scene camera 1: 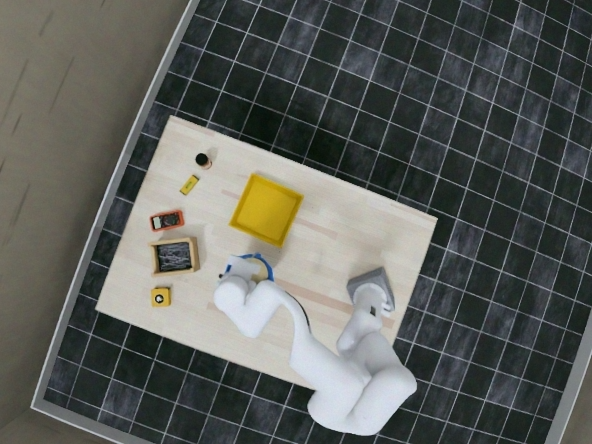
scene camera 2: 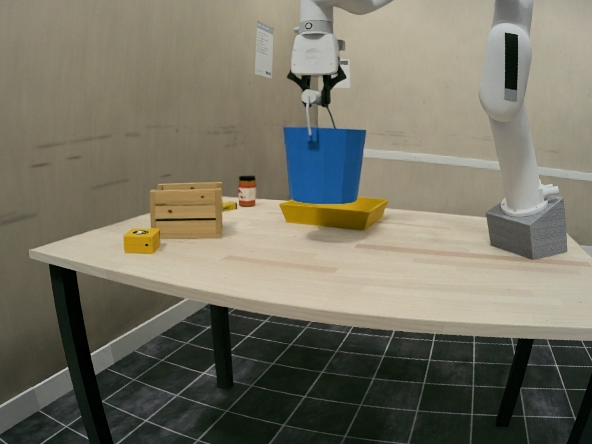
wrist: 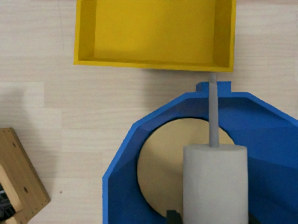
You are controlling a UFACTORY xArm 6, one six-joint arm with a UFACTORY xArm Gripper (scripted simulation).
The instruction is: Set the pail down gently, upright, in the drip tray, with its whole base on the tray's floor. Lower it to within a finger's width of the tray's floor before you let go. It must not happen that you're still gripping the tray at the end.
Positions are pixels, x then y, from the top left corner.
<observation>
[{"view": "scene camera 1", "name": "yellow drip tray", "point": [266,210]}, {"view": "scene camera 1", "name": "wooden crate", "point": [176,257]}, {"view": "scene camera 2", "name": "yellow drip tray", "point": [317,215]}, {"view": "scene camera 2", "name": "blue pail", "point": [324,165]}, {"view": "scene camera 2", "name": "wooden crate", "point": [181,211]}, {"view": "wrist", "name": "yellow drip tray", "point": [179,42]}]
</observation>
